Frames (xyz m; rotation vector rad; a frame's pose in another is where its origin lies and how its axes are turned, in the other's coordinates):
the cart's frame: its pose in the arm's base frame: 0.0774 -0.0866 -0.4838 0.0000 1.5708 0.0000
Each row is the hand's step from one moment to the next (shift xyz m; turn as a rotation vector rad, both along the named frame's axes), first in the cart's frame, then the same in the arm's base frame.
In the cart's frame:
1: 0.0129 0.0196 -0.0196 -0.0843 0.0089 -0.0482
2: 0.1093 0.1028 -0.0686 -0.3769 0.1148 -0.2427
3: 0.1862 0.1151 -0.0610 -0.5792 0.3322 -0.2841
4: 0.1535 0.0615 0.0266 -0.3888 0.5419 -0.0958
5: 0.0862 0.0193 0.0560 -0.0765 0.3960 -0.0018
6: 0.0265 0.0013 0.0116 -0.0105 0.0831 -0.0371
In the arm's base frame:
1: -0.0196 0.0196 -0.0129 -0.0482 0.0089 0.0843
2: -0.0686 0.1028 -0.1093 -0.2427 0.1148 0.3769
3: -0.0610 0.1151 -0.1862 -0.2841 0.3322 0.5792
4: 0.0266 0.0615 -0.1535 -0.0958 0.5419 0.3888
5: 0.0560 0.0193 -0.0862 -0.0018 0.3960 0.0765
6: 0.0116 0.0013 -0.0265 -0.0371 0.0831 0.0105

